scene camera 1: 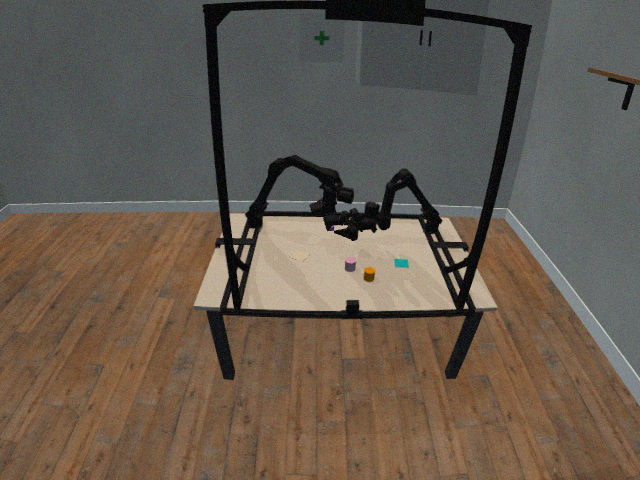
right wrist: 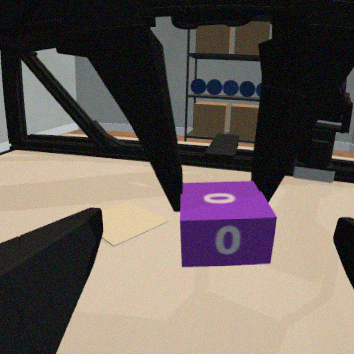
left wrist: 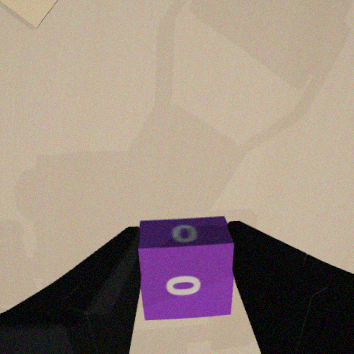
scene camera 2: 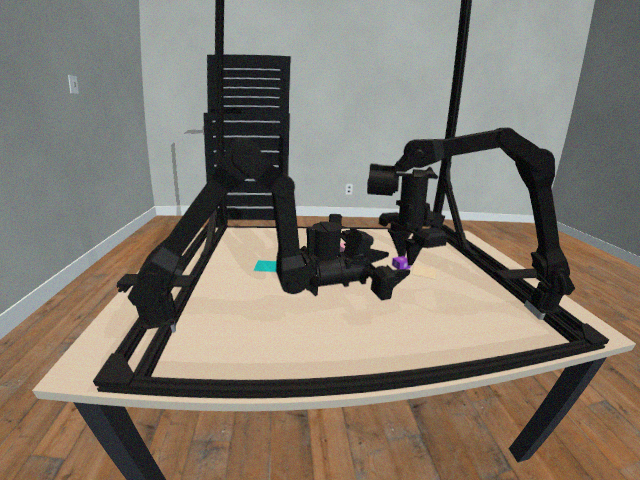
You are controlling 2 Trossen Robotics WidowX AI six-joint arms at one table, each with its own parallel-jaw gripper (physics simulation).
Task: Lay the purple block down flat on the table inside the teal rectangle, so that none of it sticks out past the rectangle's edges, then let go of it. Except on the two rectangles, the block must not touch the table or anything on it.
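Places are measured from the left arm's base along level axes (x left, y ahead, z down), in metres.
Pixels of known places: left gripper, fingertip midpoint: (scene camera 1: 327,227) (right wrist: 218,206) (left wrist: 183,235) (scene camera 2: 406,262); right gripper, fingertip midpoint: (scene camera 1: 331,226) (right wrist: 222,225) (left wrist: 183,287) (scene camera 2: 398,262); left arm's base, origin of the base link: (scene camera 1: 255,225) (right wrist: 312,163) (scene camera 2: 543,305); right arm's base, origin of the base link: (scene camera 1: 431,230) (scene camera 2: 157,317).
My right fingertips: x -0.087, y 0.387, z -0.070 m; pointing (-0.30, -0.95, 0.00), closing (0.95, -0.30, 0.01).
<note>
For each thing: its top centre in the pictures, then the offset to it from my right fingertips. "spot": a spot on its surface instead.
- purple block, middle of its top: (left wrist: 189,287) (right wrist: 224,193) (scene camera 2: 402,258) (scene camera 1: 329,225) dx -0.002, dy -0.008, dz -0.009 m
- teal rectangle, surface spot: (scene camera 2: 265,266) (scene camera 1: 402,262) spot: dx -0.122, dy +0.330, dz +0.088 m
- pale tan rectangle, surface spot: (left wrist: 34,11) spot: dx -0.109, dy -0.096, dz +0.088 m
- pink cylinder, middle of its top: (scene camera 1: 350,260) dx -0.192, dy +0.095, dz +0.044 m
- orange cylinder, middle of its top: (scene camera 1: 369,270) dx -0.254, dy +0.176, dz +0.044 m
The purple block (scene camera 1: 331,227) (scene camera 2: 400,262) (left wrist: 185,280) (right wrist: 227,242), marked with a 0, is held level above the table. My left gripper (left wrist: 183,235) (right wrist: 218,206) points down and is shut on it, with a finger on each side. My right gripper (scene camera 2: 397,264) reaches sideways towards the block. Its fingers are open wide, one beyond each side of the block in the right wrist view; I cannot tell exactly how far they reach around it. The teal rectangle (scene camera 1: 401,263) (scene camera 2: 265,266) lies on the table, partly hidden by the right arm in scene camera 2.
A pale tan rectangle (scene camera 1: 299,256) (scene camera 2: 425,271) (left wrist: 34,11) (right wrist: 131,223) lies flat on the table. A pink cylinder (scene camera 1: 350,265) and an orange cylinder (scene camera 1: 369,274) stand between the two rectangles in scene camera 1. A black frame surrounds the work area.
</note>
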